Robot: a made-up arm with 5 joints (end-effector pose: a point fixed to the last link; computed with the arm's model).
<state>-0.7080 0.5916 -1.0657 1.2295 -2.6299</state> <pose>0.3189 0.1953 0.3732 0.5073 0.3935 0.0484 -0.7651</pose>
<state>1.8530 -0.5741 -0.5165 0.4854 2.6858</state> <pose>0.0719 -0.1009 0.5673 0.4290 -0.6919 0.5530 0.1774</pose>
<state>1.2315 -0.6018 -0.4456 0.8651 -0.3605</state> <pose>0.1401 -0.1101 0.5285 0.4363 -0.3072 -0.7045 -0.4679</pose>
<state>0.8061 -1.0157 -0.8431 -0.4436 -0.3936</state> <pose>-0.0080 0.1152 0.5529 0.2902 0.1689 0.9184 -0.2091</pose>
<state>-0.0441 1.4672 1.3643 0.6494 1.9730</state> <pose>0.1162 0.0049 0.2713 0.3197 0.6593 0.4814 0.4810</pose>
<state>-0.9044 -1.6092 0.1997 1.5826 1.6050</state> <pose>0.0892 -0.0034 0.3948 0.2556 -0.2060 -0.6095 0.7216</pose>
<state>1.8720 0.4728 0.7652 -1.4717 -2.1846</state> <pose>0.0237 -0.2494 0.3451 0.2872 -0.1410 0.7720 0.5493</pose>
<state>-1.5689 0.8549 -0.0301 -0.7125 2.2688</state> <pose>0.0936 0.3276 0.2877 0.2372 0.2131 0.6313 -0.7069</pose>
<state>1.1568 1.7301 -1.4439 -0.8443 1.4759</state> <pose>0.2381 -0.3111 0.2589 0.4806 -0.8408 -0.2407 0.0654</pose>
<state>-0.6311 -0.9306 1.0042 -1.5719 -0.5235</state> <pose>0.1252 0.0256 0.4978 0.0362 0.5656 -0.8239 0.0011</pose>
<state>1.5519 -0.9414 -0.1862 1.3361 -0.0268</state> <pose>0.1023 -0.0669 0.4702 0.5336 -0.4238 -0.4658 -0.5646</pose>
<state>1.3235 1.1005 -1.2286 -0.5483 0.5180</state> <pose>0.1854 -0.3340 0.3974 0.3936 -0.7043 -0.5630 -0.1791</pose>
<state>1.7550 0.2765 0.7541 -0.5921 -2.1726</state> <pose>0.0559 -0.2424 0.3103 0.3421 -0.1239 0.5219 0.7715</pose>
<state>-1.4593 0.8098 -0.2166 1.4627 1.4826</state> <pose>0.1156 0.2019 0.2385 0.1202 -0.0030 0.2402 0.9633</pose>
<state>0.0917 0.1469 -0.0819 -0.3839 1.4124</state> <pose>0.3687 -0.0210 0.4581 0.4713 -0.5391 -0.6051 0.3480</pose>
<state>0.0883 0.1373 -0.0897 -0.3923 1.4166</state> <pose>0.3667 -0.0199 0.4624 0.4616 -0.5443 -0.6105 0.3435</pose>
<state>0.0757 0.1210 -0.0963 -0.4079 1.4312</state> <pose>0.3634 -0.0162 0.4687 0.4443 -0.5522 -0.6181 0.3401</pose>
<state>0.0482 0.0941 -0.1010 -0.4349 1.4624</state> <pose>0.3577 -0.0086 0.4778 0.4151 -0.5640 -0.6290 0.3375</pose>
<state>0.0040 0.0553 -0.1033 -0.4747 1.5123</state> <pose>0.3486 0.0030 0.4899 0.3729 -0.5798 -0.6430 0.3336</pose>
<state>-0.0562 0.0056 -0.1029 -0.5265 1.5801</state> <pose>0.3352 0.0174 0.5041 0.3197 -0.5985 -0.6587 0.3251</pose>
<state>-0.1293 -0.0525 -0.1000 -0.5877 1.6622</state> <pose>0.3173 0.0327 0.5191 0.2597 -0.6184 -0.6744 0.3087</pose>
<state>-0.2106 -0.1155 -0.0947 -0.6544 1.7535</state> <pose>0.2956 0.0465 0.5336 0.1990 -0.6376 -0.6884 0.2828</pose>
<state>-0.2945 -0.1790 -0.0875 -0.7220 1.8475</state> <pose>0.2719 0.0572 0.5461 0.1437 -0.6545 -0.6995 0.2485</pose>
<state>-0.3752 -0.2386 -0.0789 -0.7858 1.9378</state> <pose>0.2484 0.0639 0.5560 0.0984 -0.6680 -0.7072 0.2097</pose>
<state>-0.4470 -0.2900 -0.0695 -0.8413 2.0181</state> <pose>0.2278 0.0672 0.5630 0.0652 -0.6780 -0.7116 0.1720</pose>
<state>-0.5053 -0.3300 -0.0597 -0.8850 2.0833</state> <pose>0.2119 0.0681 0.5673 0.0437 -0.6847 -0.7137 0.1409</pose>
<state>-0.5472 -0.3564 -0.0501 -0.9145 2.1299</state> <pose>0.2015 0.0683 0.5694 0.0316 -0.6886 -0.7144 0.1205</pose>
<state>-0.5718 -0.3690 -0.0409 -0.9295 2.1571</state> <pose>0.1967 0.0689 0.5698 0.0264 -0.6903 -0.7143 0.1124</pose>
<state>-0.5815 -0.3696 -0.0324 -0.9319 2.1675</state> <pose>0.1966 0.0702 0.5691 0.0259 -0.6903 -0.7138 0.1153</pose>
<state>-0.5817 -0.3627 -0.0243 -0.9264 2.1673</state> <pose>0.1994 0.0721 0.5675 0.0281 -0.6893 -0.7130 0.1252</pose>
